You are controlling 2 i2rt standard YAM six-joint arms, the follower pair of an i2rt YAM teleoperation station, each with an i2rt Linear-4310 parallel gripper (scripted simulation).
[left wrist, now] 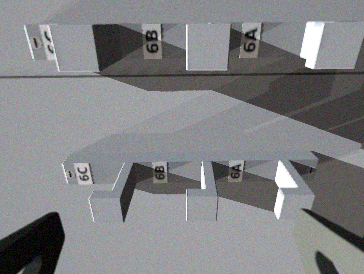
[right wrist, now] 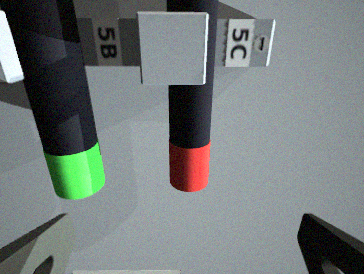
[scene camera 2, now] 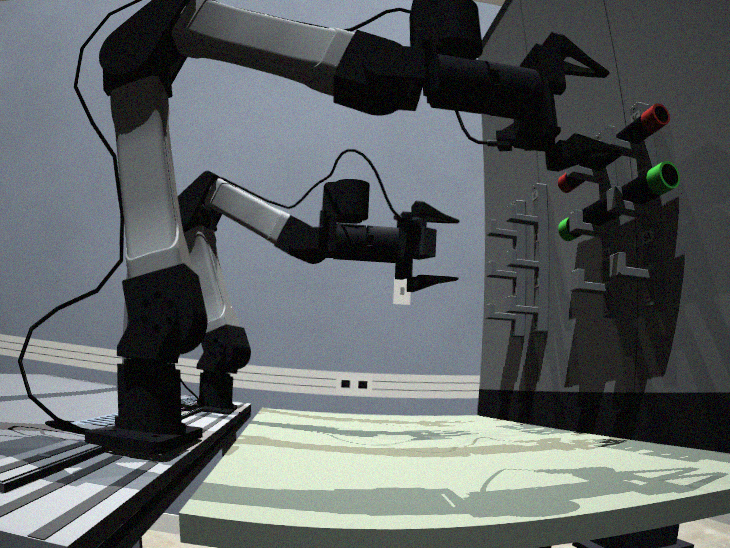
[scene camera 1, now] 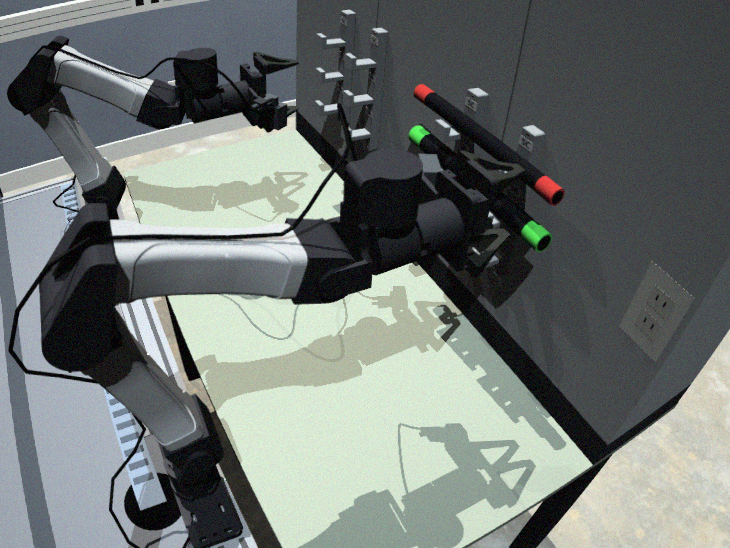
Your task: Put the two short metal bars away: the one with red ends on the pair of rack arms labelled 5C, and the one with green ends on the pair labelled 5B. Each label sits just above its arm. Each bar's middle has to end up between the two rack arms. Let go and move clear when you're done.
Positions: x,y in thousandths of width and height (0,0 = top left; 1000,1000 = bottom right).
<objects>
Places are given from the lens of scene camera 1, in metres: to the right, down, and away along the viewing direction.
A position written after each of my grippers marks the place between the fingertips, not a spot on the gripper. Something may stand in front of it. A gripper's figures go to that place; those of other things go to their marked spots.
my left gripper (scene camera 1: 408,156): -0.12, -0.35, 1.03
red-ended bar (scene camera 1: 755,351): 0.23, -0.10, 0.68
green-ended bar (scene camera 1: 735,432): 0.22, -0.05, 0.73
</objects>
